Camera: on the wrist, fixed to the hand. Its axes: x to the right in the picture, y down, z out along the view.
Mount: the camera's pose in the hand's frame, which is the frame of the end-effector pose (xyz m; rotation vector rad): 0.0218 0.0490 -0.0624 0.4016 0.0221 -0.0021
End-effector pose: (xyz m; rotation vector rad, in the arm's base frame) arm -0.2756 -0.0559 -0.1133 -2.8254 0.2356 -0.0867
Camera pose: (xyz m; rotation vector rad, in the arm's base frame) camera -0.2669 -0.1241 -0.0680 -2.4263 0.1950 -0.1479
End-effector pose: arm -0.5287 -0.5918 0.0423 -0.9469 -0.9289 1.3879
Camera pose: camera -0.4884 -0.5710 -0.0264 -0.6539 -0.6012 1.4878
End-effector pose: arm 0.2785 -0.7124 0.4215 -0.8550 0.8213 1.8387
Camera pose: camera 0.2395 -0.7709 0.3788 -0.6177 1.1537 1.5869
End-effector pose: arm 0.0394 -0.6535 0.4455 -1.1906 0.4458 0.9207
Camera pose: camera 0.0227 -0.6991 0.3791 -0.8347 0.6150 0.7716
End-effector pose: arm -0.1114 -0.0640 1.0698 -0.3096 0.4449 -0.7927
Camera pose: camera -0.0987 -0.0539 0.9891 0.0724 0.2968 -0.8680
